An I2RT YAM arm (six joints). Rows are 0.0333 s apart.
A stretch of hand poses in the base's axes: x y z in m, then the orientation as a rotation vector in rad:
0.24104 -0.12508 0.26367 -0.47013 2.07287 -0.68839
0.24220 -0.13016 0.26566 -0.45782 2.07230 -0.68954
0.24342 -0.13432 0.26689 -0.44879 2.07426 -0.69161
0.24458 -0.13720 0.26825 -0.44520 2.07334 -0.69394
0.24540 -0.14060 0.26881 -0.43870 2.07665 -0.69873
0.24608 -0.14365 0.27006 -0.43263 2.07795 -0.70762
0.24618 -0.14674 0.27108 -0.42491 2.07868 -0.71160
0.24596 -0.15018 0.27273 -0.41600 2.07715 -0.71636
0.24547 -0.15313 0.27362 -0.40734 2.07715 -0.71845
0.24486 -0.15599 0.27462 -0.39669 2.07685 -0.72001
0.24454 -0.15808 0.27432 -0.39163 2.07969 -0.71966
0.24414 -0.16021 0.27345 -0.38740 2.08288 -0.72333
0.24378 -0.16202 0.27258 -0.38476 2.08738 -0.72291
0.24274 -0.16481 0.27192 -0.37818 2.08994 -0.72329
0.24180 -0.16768 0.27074 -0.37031 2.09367 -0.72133
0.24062 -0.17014 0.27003 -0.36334 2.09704 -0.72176
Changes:
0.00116 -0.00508 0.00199 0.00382 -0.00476 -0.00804
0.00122 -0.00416 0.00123 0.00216 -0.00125 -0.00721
0.00116 -0.00288 0.00136 -0.00039 -0.00198 -0.00293
0.00082 -0.00340 0.00056 -0.00060 0.00099 -0.00720
0.00068 -0.00305 0.00125 -0.00390 -0.00048 -0.00797
0.00010 -0.00309 0.00102 0.00015 -0.00179 -0.00678
-0.00022 -0.00344 0.00165 -0.00023 -0.00419 -0.00712
-0.00049 -0.00295 0.00089 0.00175 -0.00284 -0.00636
-0.00061 -0.00286 0.00100 0.00283 -0.00381 -0.00732
-0.00032 -0.00209 -0.00030 0.00249 0.00085 -0.00398
-0.00040 -0.00213 -0.00087 -0.00062 0.00173 -0.00525
-0.00036 -0.00181 -0.00087 0.00185 0.00319 -0.00295
-0.00104 -0.00279 -0.00066 0.00248 0.00015 -0.00517
-0.00094 -0.00287 -0.00118 0.00476 0.00063 -0.00540
-0.00118 -0.00246 -0.00071 0.00269 0.00080 -0.00570

